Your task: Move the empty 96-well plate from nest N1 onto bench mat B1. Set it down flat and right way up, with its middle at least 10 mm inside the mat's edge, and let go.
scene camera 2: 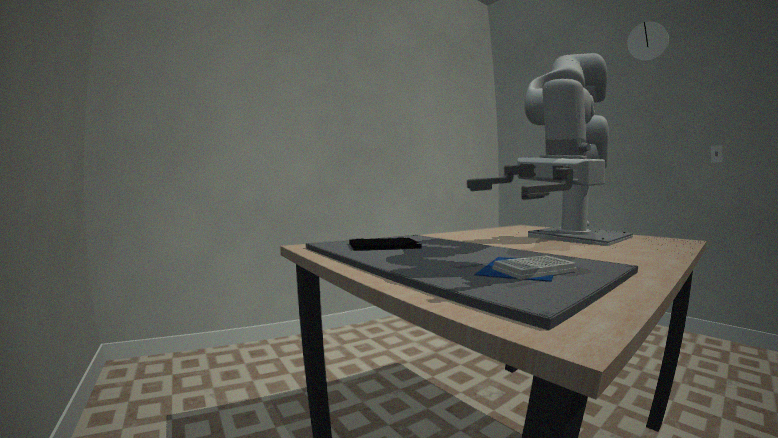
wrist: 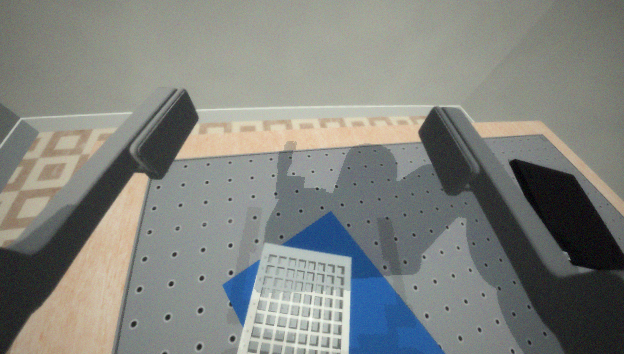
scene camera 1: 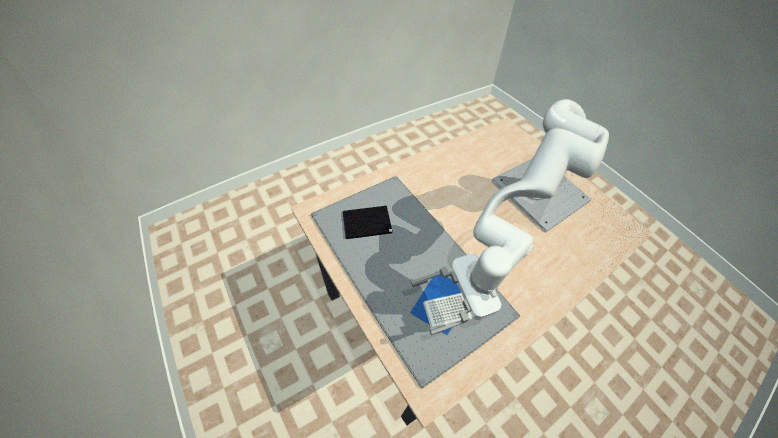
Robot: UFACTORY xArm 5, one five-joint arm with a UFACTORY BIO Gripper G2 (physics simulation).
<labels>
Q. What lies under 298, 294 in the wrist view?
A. A white 96-well plate.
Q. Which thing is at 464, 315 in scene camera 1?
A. My gripper.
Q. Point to a black nest N1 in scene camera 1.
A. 365, 222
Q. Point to a white 96-well plate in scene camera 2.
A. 523, 268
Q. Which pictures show my gripper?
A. Scene camera 2, the wrist view and scene camera 1: all of them.
</labels>
